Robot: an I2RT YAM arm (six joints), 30 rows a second.
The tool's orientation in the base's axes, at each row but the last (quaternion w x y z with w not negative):
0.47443 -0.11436 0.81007 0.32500
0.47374 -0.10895 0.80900 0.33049
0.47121 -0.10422 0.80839 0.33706
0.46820 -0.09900 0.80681 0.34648
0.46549 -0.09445 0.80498 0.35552
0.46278 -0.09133 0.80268 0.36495
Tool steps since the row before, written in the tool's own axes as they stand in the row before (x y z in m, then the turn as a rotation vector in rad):
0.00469 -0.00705 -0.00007 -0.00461 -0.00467 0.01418
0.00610 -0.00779 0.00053 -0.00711 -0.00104 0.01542
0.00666 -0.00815 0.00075 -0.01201 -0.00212 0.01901
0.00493 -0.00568 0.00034 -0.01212 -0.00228 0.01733
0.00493 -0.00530 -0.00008 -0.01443 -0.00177 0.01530
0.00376 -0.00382 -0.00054 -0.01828 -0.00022 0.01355
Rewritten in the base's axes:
0.00098 -0.00484 -0.00688 0.01456 0.00488 -0.00287
0.00096 -0.00473 -0.00865 0.01497 0.00808 0.00038
0.00092 -0.00465 -0.00943 0.02059 0.00884 0.00280
0.00031 -0.00317 -0.00682 0.01958 0.00761 0.00335
-0.00020 -0.00304 -0.00657 0.01921 0.00623 0.00612
-0.00060 -0.00238 -0.00479 0.01942 0.00543 0.01055

